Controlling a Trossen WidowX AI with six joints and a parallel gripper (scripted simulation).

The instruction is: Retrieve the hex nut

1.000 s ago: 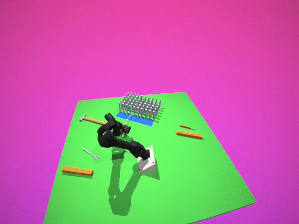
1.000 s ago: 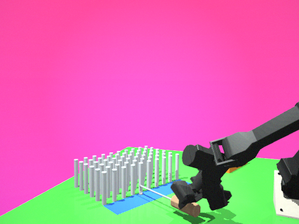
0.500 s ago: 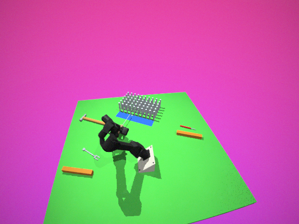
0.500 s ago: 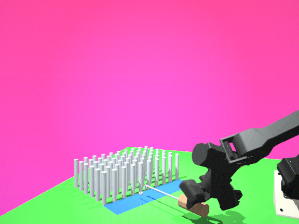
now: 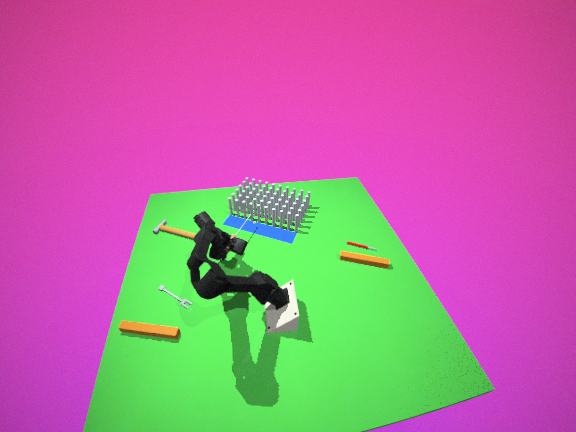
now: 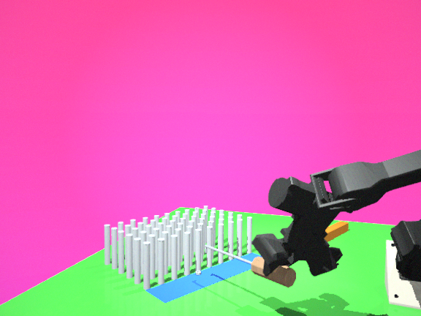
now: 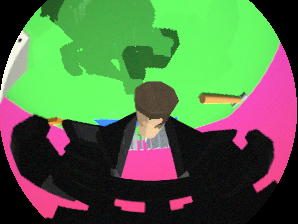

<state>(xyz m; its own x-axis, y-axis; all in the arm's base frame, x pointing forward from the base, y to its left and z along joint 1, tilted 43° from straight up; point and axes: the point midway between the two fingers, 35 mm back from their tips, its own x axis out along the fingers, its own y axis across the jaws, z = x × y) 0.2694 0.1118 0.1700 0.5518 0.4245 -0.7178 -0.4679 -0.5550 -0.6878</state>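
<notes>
Right now my gripper tip is 90 mm short of the hook tool and 50 mm to the left of it. From my gripper tip the other things lie so: wrench: 190 mm behind, 230 mm to the left, 80 mm below; then blue taped strip: 170 mm ahead, 130 mm to the right, 80 mm below; then hex nut: 210 mm ahead, 110 mm to the right, 80 mm below.
</notes>
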